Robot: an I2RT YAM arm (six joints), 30 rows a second.
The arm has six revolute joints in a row. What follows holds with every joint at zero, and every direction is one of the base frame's.
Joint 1 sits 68 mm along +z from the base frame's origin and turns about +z.
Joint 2 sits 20 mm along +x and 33.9 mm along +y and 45.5 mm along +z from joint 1 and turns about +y.
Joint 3 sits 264 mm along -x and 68.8 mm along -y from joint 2 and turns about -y.
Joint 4 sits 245 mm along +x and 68.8 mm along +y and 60 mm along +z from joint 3 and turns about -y.
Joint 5 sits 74 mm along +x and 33.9 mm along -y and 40.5 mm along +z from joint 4 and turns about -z.
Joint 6 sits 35.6 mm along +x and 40.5 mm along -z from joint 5 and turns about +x.
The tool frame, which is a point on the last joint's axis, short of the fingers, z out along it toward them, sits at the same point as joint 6; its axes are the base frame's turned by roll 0, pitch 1.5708 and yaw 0 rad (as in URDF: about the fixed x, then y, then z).
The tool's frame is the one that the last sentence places.
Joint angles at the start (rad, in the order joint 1, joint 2, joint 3, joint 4, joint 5, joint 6):
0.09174, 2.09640, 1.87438, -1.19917, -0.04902, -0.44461
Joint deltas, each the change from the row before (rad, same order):
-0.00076, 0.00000, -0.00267, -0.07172, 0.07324, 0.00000
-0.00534, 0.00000, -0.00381, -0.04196, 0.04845, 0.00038
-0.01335, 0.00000, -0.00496, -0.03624, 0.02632, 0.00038
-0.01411, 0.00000, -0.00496, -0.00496, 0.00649, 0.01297
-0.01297, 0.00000, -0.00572, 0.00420, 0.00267, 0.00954
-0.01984, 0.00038, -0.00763, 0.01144, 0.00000, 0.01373
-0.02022, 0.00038, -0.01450, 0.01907, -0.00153, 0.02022
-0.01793, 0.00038, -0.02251, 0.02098, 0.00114, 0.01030
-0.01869, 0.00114, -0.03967, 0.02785, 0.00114, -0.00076
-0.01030, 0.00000, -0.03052, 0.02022, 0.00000, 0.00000
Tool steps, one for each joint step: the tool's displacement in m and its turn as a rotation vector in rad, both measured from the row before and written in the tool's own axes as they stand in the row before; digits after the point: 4 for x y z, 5 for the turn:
0.0087, 0.0009, 0.0003, 0.03417, 0.09868, 0.00168
0.0063, -0.0013, 0.0009, 0.02422, 0.06246, 0.00349
0.0068, -0.0036, 0.0015, 0.00574, 0.04946, 0.01015
0.0035, -0.0047, 0.0018, 0.00088, 0.01289, 0.02599
0.0023, -0.0046, 0.0020, 0.00097, 0.00362, 0.02227
0.0028, -0.0072, 0.0029, 0.00012, -0.00133, 0.03382
0.0027, -0.0072, 0.0047, -0.00097, -0.00257, 0.04077
0.0029, -0.0060, 0.0066, -0.00064, 0.00386, 0.02792
0.0041, -0.0052, 0.0112, -0.00485, 0.01411, 0.01641
0.0028, -0.0024, 0.0081, -0.00453, 0.01042, 0.00911

